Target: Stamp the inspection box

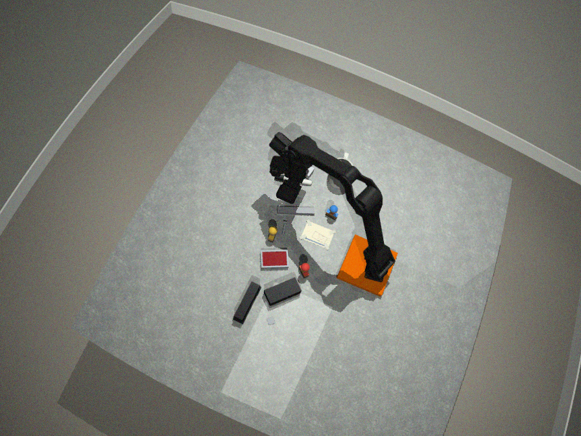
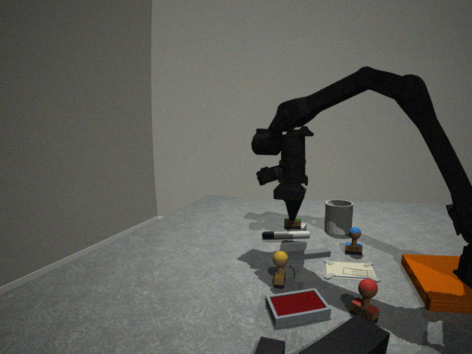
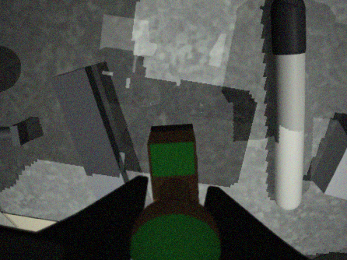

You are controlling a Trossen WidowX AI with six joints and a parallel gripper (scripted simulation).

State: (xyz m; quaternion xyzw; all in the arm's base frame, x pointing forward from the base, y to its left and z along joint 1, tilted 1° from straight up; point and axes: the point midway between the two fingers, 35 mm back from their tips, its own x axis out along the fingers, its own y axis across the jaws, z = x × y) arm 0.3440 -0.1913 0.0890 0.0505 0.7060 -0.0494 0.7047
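Right now my gripper tip is 240 mm to the right of the red ink pad, 70 mm above it and 10 mm past it. From my gripper tip the other things lie so: black-capped white marker 70 mm to the right, 70 mm below, 30 mm ahead; green-topped stamp right at my gripper tip; grey bar 70 mm below, 50 mm to the left, 30 mm behind.
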